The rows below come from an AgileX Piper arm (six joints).
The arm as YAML. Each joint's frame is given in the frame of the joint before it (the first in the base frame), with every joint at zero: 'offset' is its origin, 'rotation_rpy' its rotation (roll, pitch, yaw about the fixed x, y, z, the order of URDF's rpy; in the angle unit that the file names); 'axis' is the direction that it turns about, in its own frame. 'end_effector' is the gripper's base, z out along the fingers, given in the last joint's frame.
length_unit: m
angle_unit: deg
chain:
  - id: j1
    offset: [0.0, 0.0, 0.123]
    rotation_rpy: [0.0, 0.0, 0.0]
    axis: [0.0, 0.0, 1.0]
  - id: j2
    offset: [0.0, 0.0, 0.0]
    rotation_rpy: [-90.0, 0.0, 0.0]
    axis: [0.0, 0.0, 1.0]
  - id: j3
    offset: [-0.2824, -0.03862, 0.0]
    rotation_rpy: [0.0, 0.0, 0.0]
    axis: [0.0, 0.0, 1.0]
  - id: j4
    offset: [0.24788, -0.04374, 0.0]
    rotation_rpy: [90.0, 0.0, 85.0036]
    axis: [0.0, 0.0, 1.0]
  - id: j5
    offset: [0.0, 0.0, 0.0]
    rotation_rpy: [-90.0, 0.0, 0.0]
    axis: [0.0, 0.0, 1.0]
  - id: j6
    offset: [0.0, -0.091, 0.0]
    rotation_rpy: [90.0, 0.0, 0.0]
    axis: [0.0, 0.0, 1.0]
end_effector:
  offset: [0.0, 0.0, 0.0]
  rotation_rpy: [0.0, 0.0, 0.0]
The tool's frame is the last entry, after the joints.
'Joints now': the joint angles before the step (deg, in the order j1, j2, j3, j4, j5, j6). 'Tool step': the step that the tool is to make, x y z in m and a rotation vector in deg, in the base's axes. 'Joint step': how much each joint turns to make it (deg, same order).
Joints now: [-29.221, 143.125, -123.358, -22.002, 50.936, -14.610]
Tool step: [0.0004, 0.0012, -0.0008, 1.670, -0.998, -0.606]
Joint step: [-0.116, -0.015, 0.025, 2.004, -0.067, 0.002]
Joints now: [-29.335, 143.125, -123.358, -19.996, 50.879, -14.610]
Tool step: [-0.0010, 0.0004, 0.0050, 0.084, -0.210, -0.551]
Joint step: [-0.001, -0.588, 0.028, 0.054, 0.560, 0.405]
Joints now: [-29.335, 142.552, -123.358, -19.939, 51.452, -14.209]
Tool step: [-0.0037, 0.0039, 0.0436, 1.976, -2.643, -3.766]
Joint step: [-0.003, -3.273, -3.599, 2.808, 6.241, 1.488]
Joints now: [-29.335, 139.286, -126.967, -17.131, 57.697, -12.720]
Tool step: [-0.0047, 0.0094, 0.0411, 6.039, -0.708, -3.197]
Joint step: [0.002, -0.972, -8.263, 5.786, 11.928, 0.000]
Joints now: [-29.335, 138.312, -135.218, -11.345, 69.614, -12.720]
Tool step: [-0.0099, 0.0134, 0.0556, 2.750, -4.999, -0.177]
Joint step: [-0.001, -4.000, -4.995, 4.871, 6.015, -0.230]
